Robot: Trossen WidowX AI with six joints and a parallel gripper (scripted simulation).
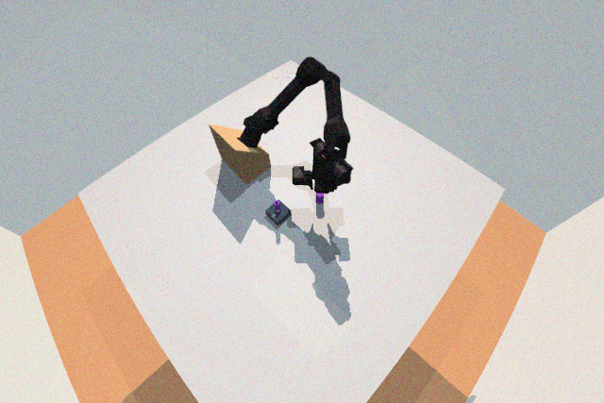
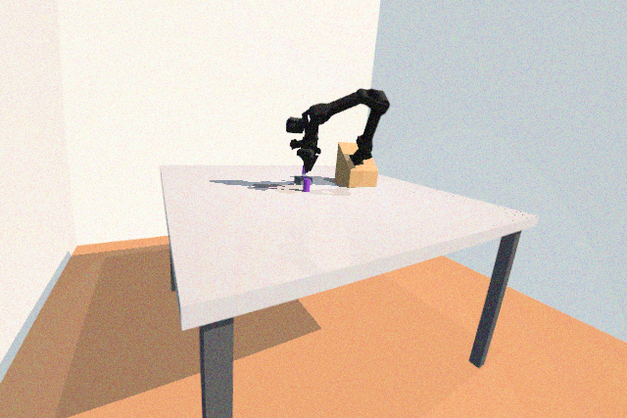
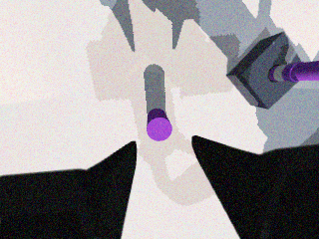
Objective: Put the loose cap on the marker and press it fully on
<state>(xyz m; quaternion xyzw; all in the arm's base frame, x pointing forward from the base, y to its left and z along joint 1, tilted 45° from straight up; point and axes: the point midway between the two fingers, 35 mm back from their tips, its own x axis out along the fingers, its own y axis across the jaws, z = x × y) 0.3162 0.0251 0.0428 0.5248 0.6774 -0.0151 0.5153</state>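
My gripper tip is 6 cm above the purple cap. Round my gripper tip: grey holder block: 14 cm to the right, 7 cm below, 7 cm behind.
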